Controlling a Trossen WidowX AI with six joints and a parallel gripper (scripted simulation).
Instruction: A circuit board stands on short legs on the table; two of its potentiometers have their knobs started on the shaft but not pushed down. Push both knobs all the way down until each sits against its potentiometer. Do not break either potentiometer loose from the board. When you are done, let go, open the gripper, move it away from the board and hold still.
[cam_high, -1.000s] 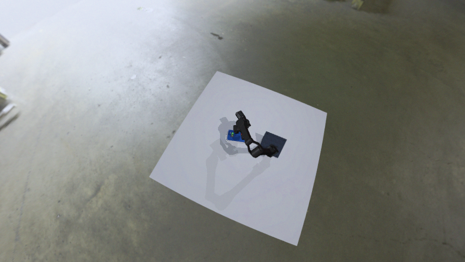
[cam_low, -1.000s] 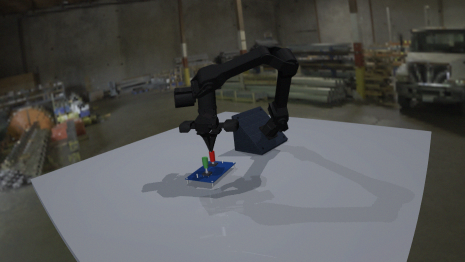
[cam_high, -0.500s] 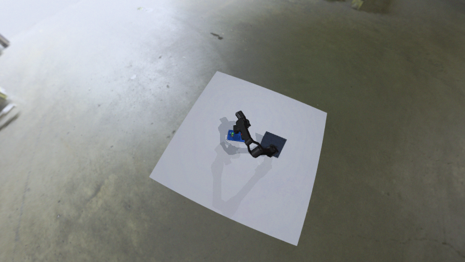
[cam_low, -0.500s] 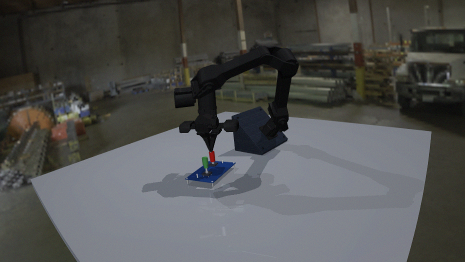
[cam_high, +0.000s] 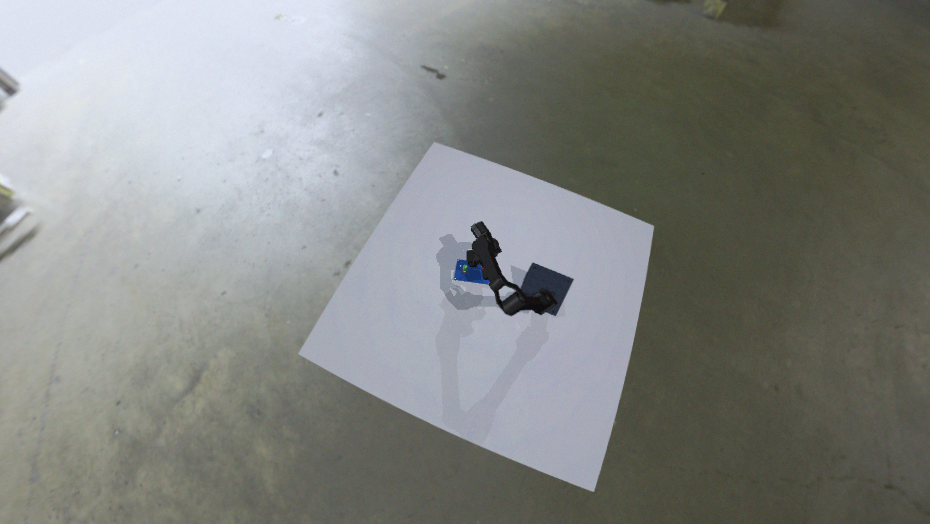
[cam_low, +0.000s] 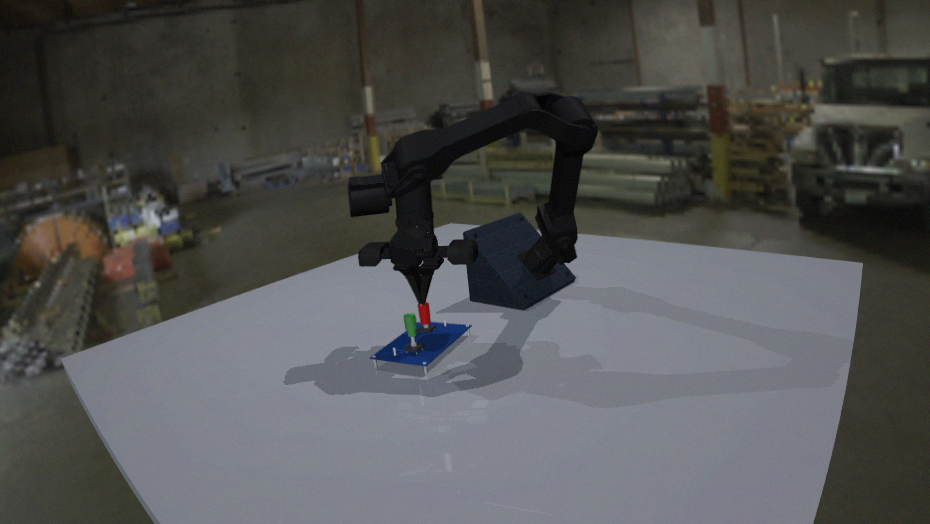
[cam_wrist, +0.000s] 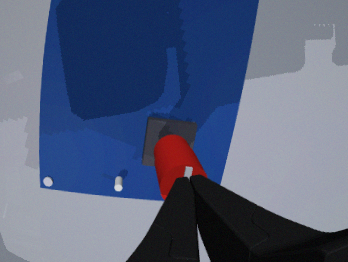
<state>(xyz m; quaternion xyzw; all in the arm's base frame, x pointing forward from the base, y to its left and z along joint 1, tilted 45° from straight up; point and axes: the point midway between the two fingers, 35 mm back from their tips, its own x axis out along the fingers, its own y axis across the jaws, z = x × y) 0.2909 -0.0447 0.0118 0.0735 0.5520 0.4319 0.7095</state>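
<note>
Right now the red knob is 1 cm below my gripper tip. The rest, counted from my gripper tip: green knob (7 cm ahead, 5 cm to the left, 1 cm below).
</note>
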